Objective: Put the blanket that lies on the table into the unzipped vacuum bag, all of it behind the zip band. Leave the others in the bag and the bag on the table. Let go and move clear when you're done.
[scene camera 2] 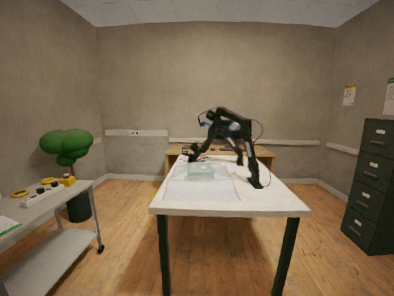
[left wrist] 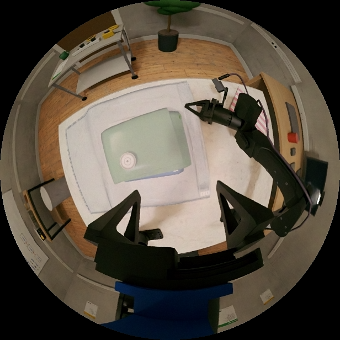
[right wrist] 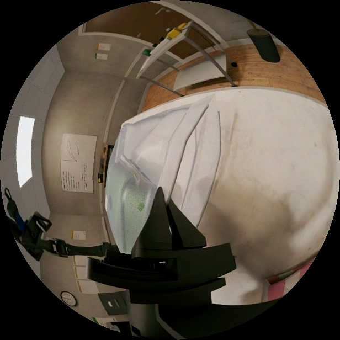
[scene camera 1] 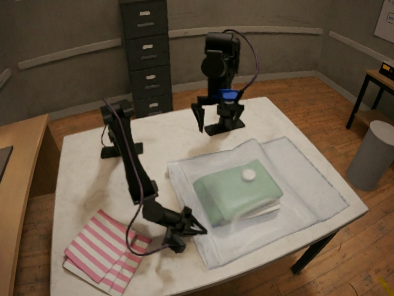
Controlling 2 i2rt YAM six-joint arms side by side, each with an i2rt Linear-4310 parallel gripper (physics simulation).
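Note:
The pink-and-white striped blanket (scene camera 1: 100, 246) (left wrist: 261, 123) (right wrist: 276, 290) lies folded at the lower left of scene camera 1, outside the bag. The clear vacuum bag (scene camera 1: 310, 175) (scene camera 2: 200, 193) (left wrist: 80, 145) (right wrist: 145, 131) lies flat with a folded green blanket (scene camera 1: 225, 197) (scene camera 2: 200, 172) (left wrist: 145, 137) (right wrist: 127, 205) inside and white and blue layers beneath it. My right gripper (scene camera 1: 205, 231) (left wrist: 184, 105) (right wrist: 159, 189) is low at the bag's mouth edge, its fingers together, seemingly pinching the thin film; the fingers hide the pinch. My left gripper (scene camera 1: 219, 125) (left wrist: 176, 189) is open and empty, above the table near its base.
A round white valve (scene camera 1: 248, 174) (left wrist: 127, 160) sits on the bag above the green blanket. A wooden desk (scene camera 1: 22, 165) stands beside the table at the left, and a grey bin (scene camera 1: 372, 155) stands on the floor at the right. A dark filing cabinet (scene camera 1: 149, 55) stands behind.

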